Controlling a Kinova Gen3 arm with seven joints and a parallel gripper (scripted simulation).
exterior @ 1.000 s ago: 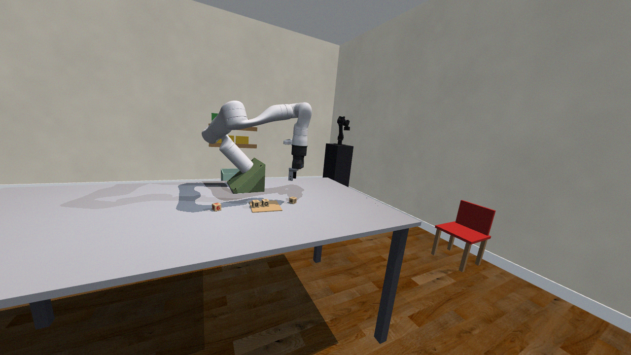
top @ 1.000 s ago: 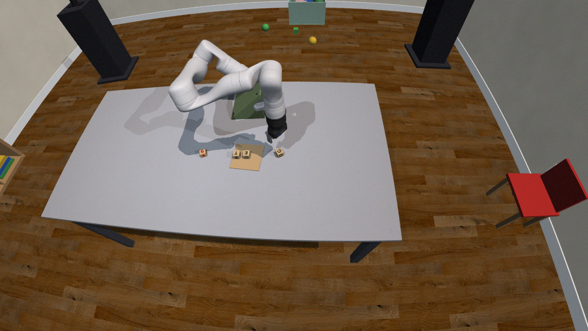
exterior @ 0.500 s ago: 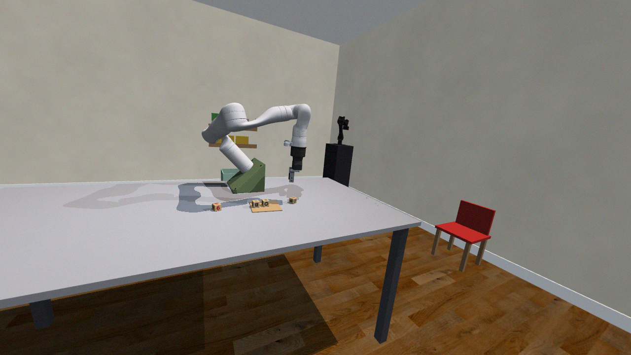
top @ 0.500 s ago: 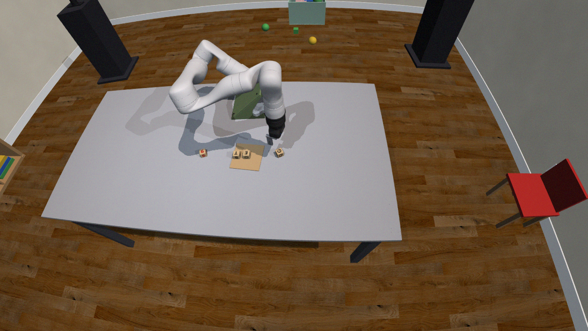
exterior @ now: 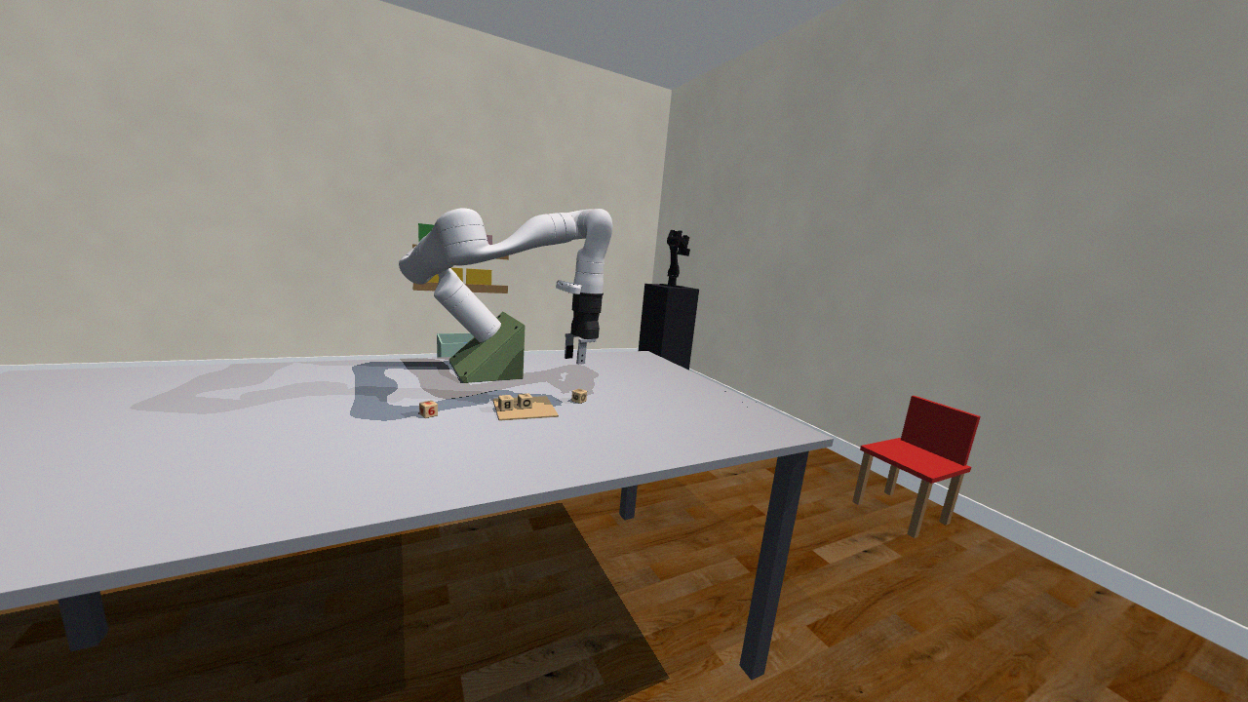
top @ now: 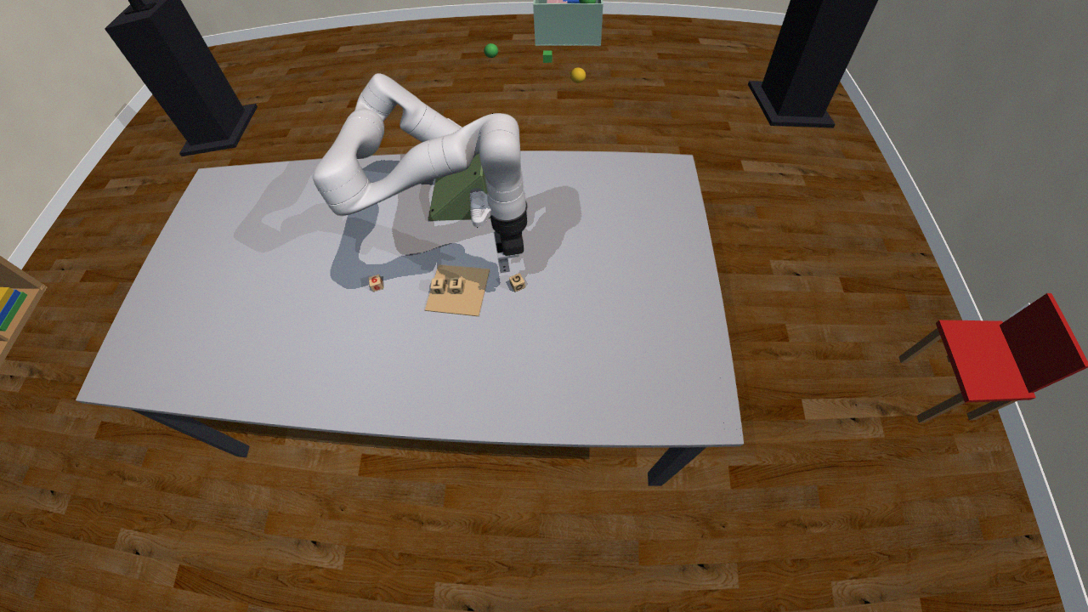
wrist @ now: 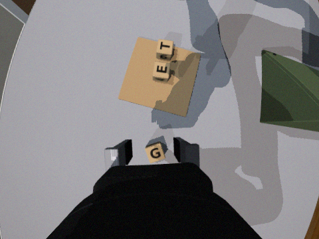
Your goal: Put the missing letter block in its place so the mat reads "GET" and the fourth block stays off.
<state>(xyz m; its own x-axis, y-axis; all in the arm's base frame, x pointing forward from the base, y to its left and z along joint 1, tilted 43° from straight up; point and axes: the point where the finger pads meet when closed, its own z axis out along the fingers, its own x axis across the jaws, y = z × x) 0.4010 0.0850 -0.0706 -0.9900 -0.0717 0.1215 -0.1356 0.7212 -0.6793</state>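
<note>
The G block is 12 cm below my hand, 2 cm to the left of it and 1 cm behind it. Round my hand: tan mat 13 cm to the right, 13 cm below.
</note>
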